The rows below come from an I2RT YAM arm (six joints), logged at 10 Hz.
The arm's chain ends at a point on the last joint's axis. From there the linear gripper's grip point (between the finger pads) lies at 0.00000 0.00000 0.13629 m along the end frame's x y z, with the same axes.
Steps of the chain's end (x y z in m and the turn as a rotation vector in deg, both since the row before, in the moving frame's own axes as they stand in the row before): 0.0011, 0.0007, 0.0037, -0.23, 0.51, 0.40; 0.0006, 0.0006, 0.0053, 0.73, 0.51, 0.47; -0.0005, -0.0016, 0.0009, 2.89, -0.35, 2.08; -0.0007, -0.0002, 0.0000, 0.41, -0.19, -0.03; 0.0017, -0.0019, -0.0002, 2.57, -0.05, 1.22
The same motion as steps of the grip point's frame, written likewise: 0.0023, 0.0013, 0.0037, -0.23, 0.51, 0.40; 0.0018, -0.0011, 0.0053, 0.73, 0.51, 0.47; -0.0012, -0.0085, 0.0007, 2.89, -0.35, 2.08; -0.0012, -0.0012, 0.0000, 0.41, -0.19, -0.03; 0.0016, -0.0080, -0.0003, 2.57, -0.05, 1.22
